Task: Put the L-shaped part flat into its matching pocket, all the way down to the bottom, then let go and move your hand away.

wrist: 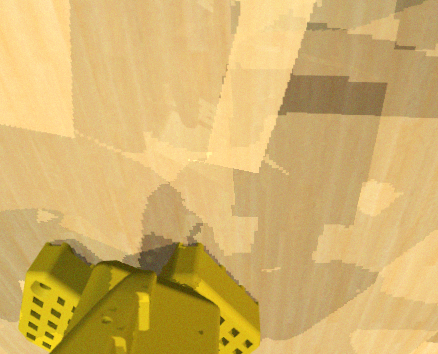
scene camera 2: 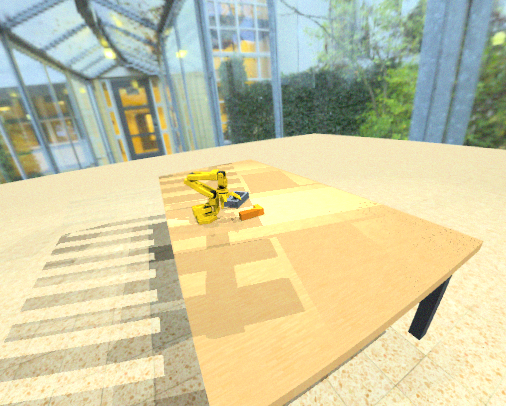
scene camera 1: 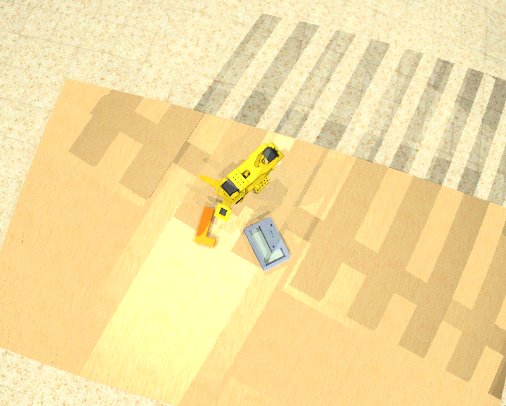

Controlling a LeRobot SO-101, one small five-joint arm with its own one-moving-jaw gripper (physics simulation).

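Places are measured from the arm's base along level axes (x ahead, y left, z up), in centimetres.
Where they show: hand at its tool point: (wrist: 153, 292) (scene camera 2: 222, 208); arm's base at its link origin: (scene camera 2: 210, 217).
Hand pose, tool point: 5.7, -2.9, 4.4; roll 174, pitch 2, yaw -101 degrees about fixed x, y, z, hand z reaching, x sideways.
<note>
Each offset is from my tool point to the top centre of the thing, as dx, dy, dz. "spot": to the spot under its first point. Level surfaces: height alone.
The orange L-shaped part @(+11.0, -5.4, -1.4) (scene camera 1: 203, 228) (scene camera 2: 251, 213) lies on the table, its short leg toward the lower side in scene camera 1. The grey-blue block @(+11.4, +12.8, -0.7) (scene camera 1: 278, 242) (scene camera 2: 236, 203) with the L-shaped pocket @(spot: +11.1, +11.2, -3.9) (scene camera 1: 261, 241) sits apart from it, to the right in scene camera 1; the pocket's pale floor shows. My yellow gripper (scene camera 1: 213, 194) (scene camera 2: 228, 199) is fully open and empty, above the table near the long leg's upper end in scene camera 1. In the wrist view, yellow gripper parts fill the lower left; the part and block do not show there.
The wooden table @(dz -4.4) (scene camera 1: 150, 300) (scene camera 2: 350, 280) carries the part, the block and the arm (scene camera 1: 250, 172) (scene camera 2: 205, 182). Striped shadows cross the table and the speckled floor (scene camera 1: 125, 40). A table edge runs behind the arm's base in scene camera 1.
</note>
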